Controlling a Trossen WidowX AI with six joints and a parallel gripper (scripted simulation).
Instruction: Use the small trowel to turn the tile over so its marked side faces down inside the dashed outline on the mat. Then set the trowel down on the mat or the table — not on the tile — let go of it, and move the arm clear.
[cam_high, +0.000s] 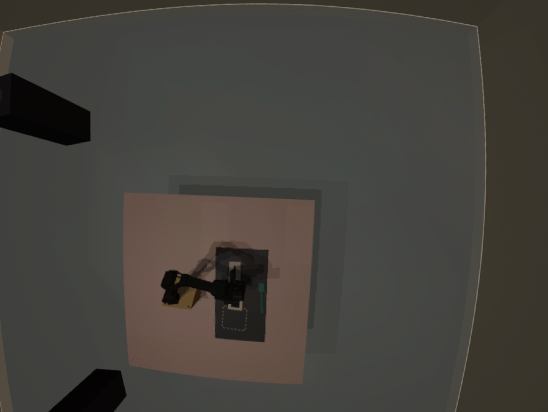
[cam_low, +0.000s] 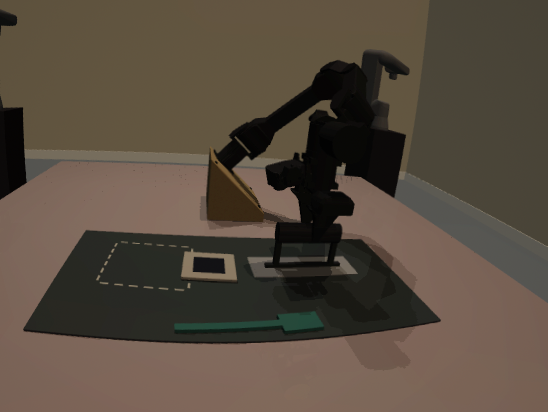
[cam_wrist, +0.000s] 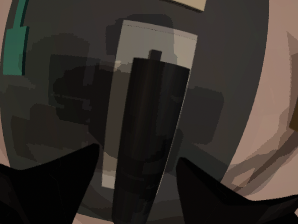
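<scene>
My gripper tip is 140 mm to the left of the dark mat, 90 mm above it and 20 mm short of it. Also, from my gripper tip: tile (180 mm to the right, 60 mm below, 20 mm behind); then green trowel (160 mm ahead, 130 mm to the right, 60 mm below).
</scene>
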